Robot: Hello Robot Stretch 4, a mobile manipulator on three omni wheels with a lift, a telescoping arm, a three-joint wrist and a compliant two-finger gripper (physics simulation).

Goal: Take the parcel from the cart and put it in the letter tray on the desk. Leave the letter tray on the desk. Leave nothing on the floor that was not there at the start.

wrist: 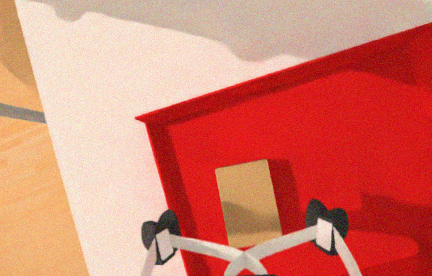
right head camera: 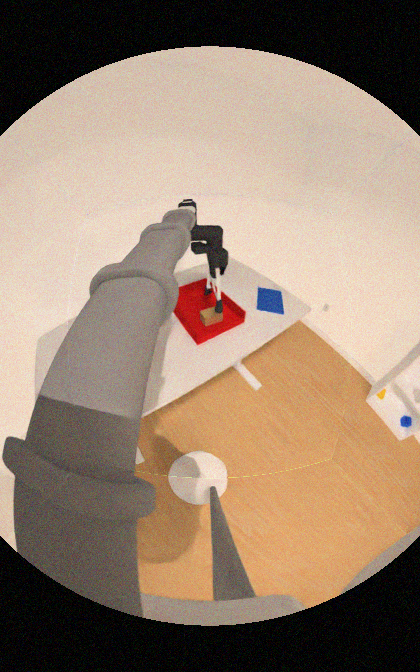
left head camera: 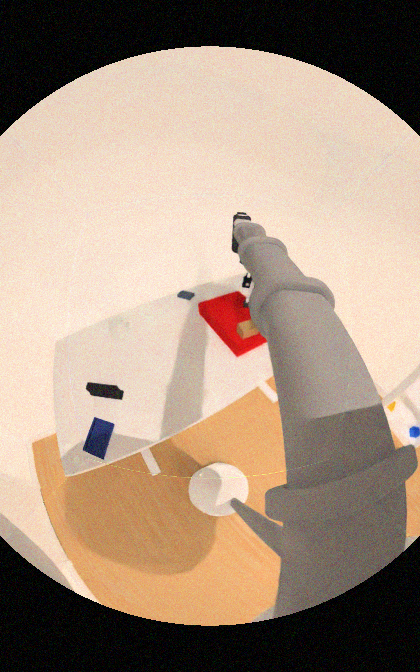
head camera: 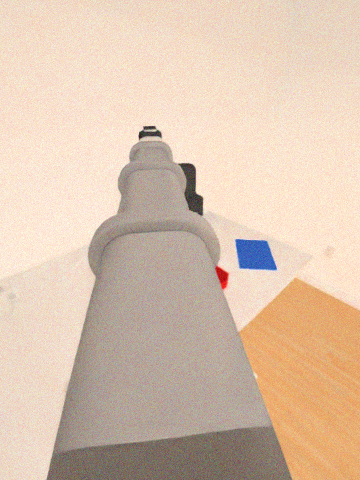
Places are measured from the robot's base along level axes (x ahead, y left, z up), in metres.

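Where they show: gripper, fingertip midpoint: [wrist: 241, 221].
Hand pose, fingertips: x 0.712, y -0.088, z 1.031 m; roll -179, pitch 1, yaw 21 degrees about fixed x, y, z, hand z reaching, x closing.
Each offset is from my fingertips to the top centre of the thing. Level surfaces: height alone.
The tan parcel @(0.006 m ahead, 0.007 m left, 0.056 m down) [left head camera: 247, 329] [right head camera: 211, 316] [wrist: 247, 187] lies flat on the floor of the red letter tray @(0.070 m ahead, 0.052 m left, 0.043 m down) [left head camera: 214, 316] [right head camera: 197, 336] [wrist: 300, 130]. The tray stands on the white desk @(0.108 m down) [left head camera: 135, 370] [right head camera: 192, 372] [wrist: 100, 100]; a red corner of it shows past the arm in the head camera. My gripper [right head camera: 213, 298] [wrist: 241, 221] is open above the tray. In the wrist view its fingertips are wide apart, one to each side of the parcel, with gaps between them and it. The arm hides part of the tray in the left head view.
A blue flat item @(0.175 m ahead, 0.324 m right, 0.100 m down) [head camera: 256, 254] [right head camera: 270, 300] lies right of the tray. A dark blue box [left head camera: 98, 438], a black object [left head camera: 104, 390] and a small grey-blue item [left head camera: 186, 295] are on the desk. A white round object [left head camera: 225, 485] [right head camera: 205, 465] stands before it. A white surface with small coloured items is far right.
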